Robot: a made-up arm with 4 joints.
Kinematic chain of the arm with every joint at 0, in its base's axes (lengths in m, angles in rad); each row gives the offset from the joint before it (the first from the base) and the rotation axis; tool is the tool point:
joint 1: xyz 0 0 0.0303 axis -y
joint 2: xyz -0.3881 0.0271 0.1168 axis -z
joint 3: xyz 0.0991 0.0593 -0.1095 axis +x
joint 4: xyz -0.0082 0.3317 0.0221 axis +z
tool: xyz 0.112 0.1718 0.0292
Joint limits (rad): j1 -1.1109..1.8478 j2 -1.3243..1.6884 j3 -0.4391..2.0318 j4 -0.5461..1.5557
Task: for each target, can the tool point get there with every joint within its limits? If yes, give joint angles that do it. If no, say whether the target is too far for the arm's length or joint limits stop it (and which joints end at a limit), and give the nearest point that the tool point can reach.
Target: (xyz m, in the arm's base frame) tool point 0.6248 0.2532 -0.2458
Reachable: no: joint limits stop it (at a limit: joint 1) | nearest point 0.2883 0.1601 0.0069 | short by 0.431 m
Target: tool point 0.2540 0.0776 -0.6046
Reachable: no: joint limits stop it (at a limit: joint 3, joint 4) | nearest point 0.3279 0.1121 -0.7893 | short by 0.202 m
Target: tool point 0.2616 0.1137 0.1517
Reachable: yes | joints -0.5540 1.2410 0.3528 0.5573
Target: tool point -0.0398 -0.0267 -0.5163
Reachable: no: joint limits stop it (at a limit: joint 1, joint 3, joint 4) | nearest point -0.2127 -0.0516 -0.6264 | short by 0.206 m
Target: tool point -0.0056 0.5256 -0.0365
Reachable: yes | joints 0.6311 0.3662 -0.2055 0.3218
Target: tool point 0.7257 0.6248 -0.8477
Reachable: no: too far | nearest point 0.3895 0.4168 -0.7063 | short by 0.420 m
